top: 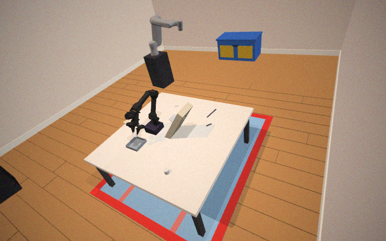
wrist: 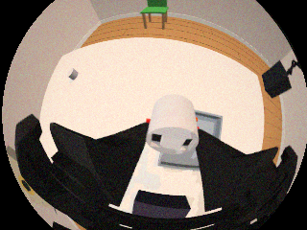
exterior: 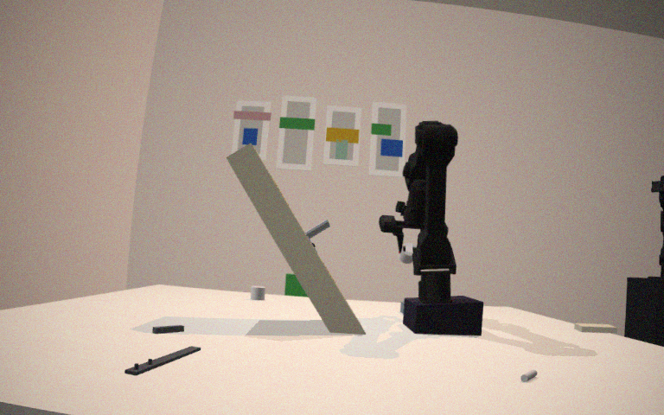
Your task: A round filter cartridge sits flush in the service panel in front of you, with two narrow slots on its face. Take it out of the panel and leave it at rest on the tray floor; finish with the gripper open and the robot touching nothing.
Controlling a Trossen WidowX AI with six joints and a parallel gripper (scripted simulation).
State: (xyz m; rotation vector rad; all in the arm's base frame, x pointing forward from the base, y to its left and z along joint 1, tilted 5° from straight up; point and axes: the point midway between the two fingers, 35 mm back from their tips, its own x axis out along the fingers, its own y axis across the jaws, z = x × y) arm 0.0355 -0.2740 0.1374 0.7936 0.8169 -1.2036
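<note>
The grey tray is 170 mm below my gripper tip and 70 mm behind it. The rest, counted from my gripper tip: tan block 470 mm behind, 190 mm to the left, 170 mm below; round filter cartridge right at my gripper tip; white pin 700 mm to the left, 170 mm below, 130 mm behind.
</note>
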